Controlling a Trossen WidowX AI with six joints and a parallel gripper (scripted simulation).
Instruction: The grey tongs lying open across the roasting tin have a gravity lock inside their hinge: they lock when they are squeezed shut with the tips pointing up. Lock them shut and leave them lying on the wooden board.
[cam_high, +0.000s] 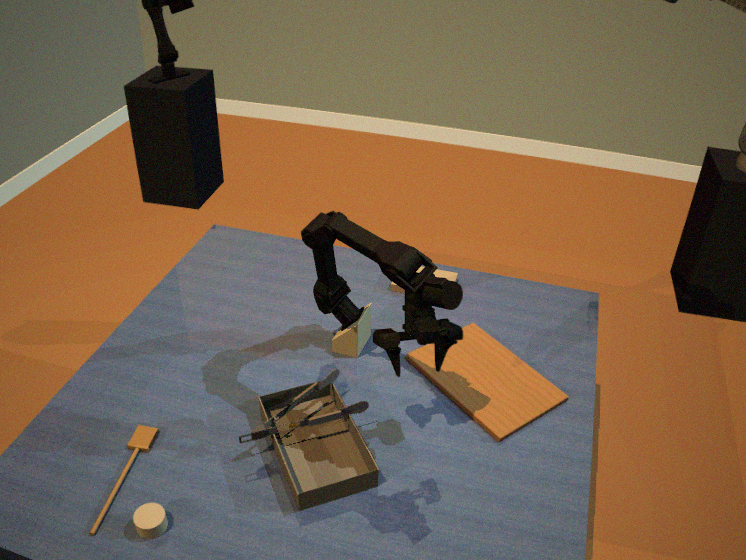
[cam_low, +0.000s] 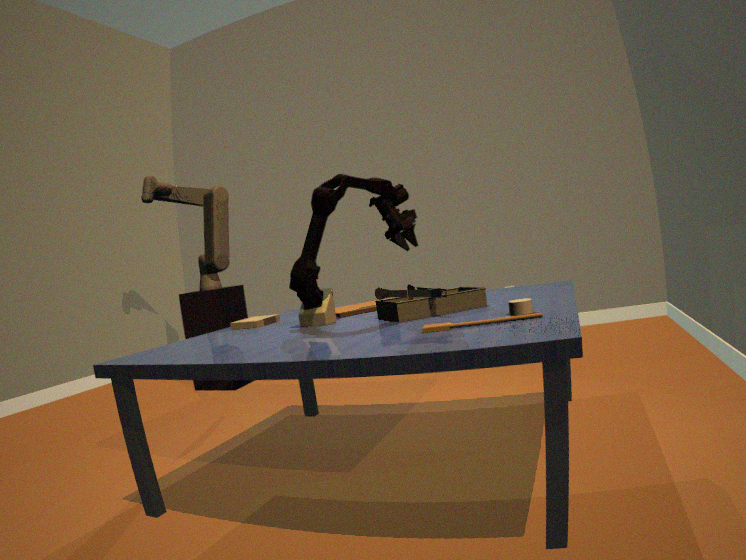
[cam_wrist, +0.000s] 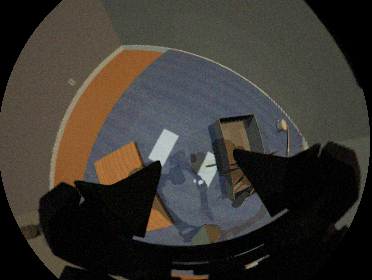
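The roasting tin is 8 cm ahead of my gripper tip, 21 cm to the right of it and 18 cm below it. Round my gripper tip: pale block 62 cm behind, 8 cm to the right, 19 cm below; then wooden board 25 cm behind, 14 cm to the left, 20 cm below.
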